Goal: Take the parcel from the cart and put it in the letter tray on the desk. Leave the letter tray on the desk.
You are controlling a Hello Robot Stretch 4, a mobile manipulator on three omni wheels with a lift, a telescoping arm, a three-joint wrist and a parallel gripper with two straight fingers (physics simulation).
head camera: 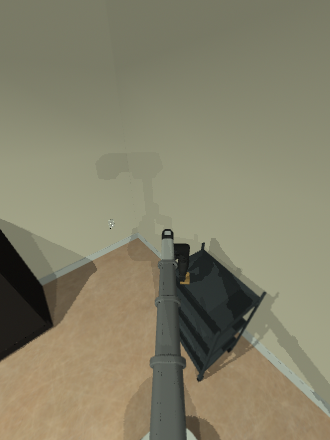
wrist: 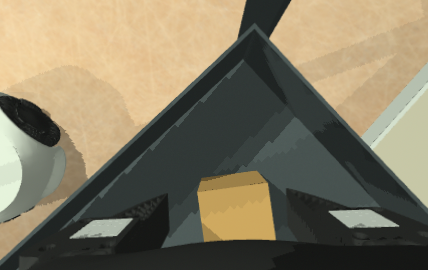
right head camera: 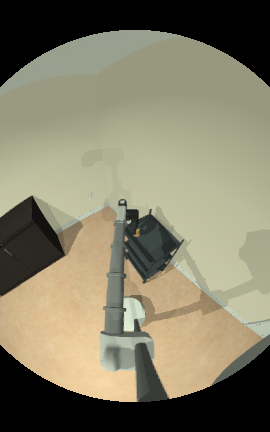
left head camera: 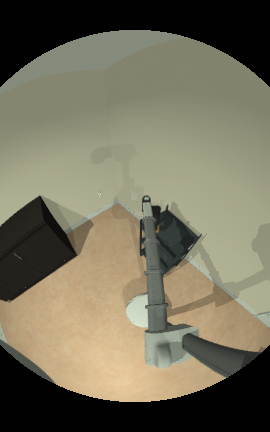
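Seen in the pictures: gripper, fingertip midpoint: (wrist: pixel 227 209) (right head camera: pixel 134 230); robot's base at its link origin: (right head camera: pixel 126 312) (left head camera: pixel 144 309).
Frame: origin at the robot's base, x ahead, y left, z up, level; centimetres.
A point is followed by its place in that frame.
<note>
The parcel, an orange-yellow box (wrist: pixel 236 212) @[x 72.9, y -9.2, z 68.5 cm] (head camera: pixel 185 280) @[x 70.5, y -10.5, z 66.9 cm] (right head camera: pixel 136 233) @[x 70.3, y -10.8, z 67.3 cm], stands on the top tray of the dark grey cart (wrist: pixel 215 67) @[x 73.1, y 0.7, z 69.8 cm] (head camera: pixel 235 300) @[x 60.1, y -37.6, z 63.5 cm] (right head camera: pixel 160 235) @[x 70.4, y -33.5, z 63.5 cm] (left head camera: pixel 177 237) @[x 62.8, y -30.6, z 63.5 cm]. My gripper (wrist: pixel 227 209) @[x 72.3, y -8.7, z 69.0 cm] (head camera: pixel 184 272) @[x 72.3, y -8.7, z 69.0 cm] is open. In the wrist view its two dark fingers stand on either side of the parcel, with a gap on each side. The lower part of the parcel in that view is hidden by the gripper body. In the head view the arm and wrist cover part of the cart's left side. The desk and the letter tray do not show in these views.
The cart's raised rim surrounds the parcel, and the cart stands close to the right wall (head camera: pixel 280 210) @[x 77.4, y -54.0, z 111.5 cm]. A dark cabinet (head camera: pixel 22 310) @[x 65.8, y 100.4, z 39.6 cm] (left head camera: pixel 40 250) @[x 49.4, y 118.9, z 54.4 cm] (right head camera: pixel 30 245) @[x 52.2, y 115.8, z 56.8 cm] stands at the left by the other wall. My white base (wrist: pixel 30 170) @[x 19.4, y -5.9, z 16.1 cm] is beside the cart.
</note>
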